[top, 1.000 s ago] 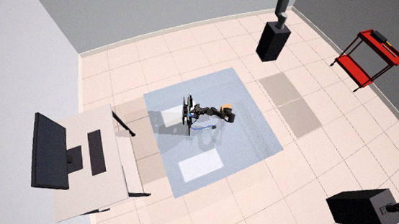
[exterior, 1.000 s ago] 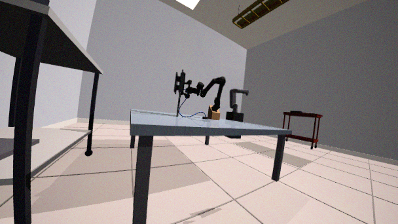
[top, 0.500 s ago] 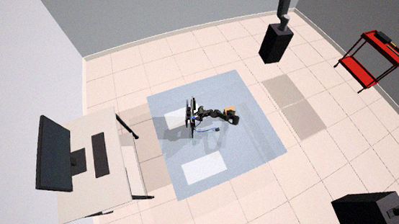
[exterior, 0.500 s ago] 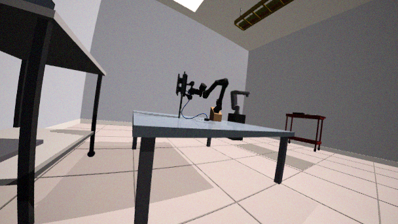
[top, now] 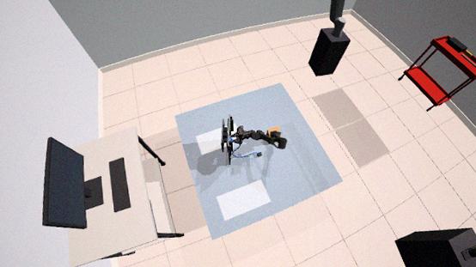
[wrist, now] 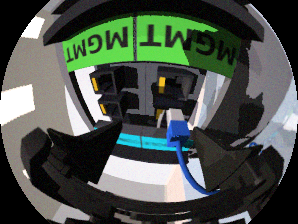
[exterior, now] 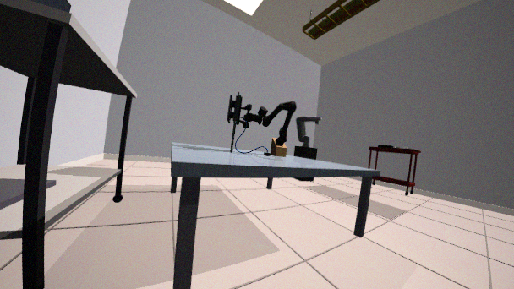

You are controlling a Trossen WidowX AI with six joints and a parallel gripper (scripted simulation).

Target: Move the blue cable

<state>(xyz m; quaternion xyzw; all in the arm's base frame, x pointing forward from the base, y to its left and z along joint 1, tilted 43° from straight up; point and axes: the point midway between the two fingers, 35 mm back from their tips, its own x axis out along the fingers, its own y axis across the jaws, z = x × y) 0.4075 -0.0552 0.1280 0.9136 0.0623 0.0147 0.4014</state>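
Now: the blue plug 20 mm ahead of my gripper tip and 10 mm below it.
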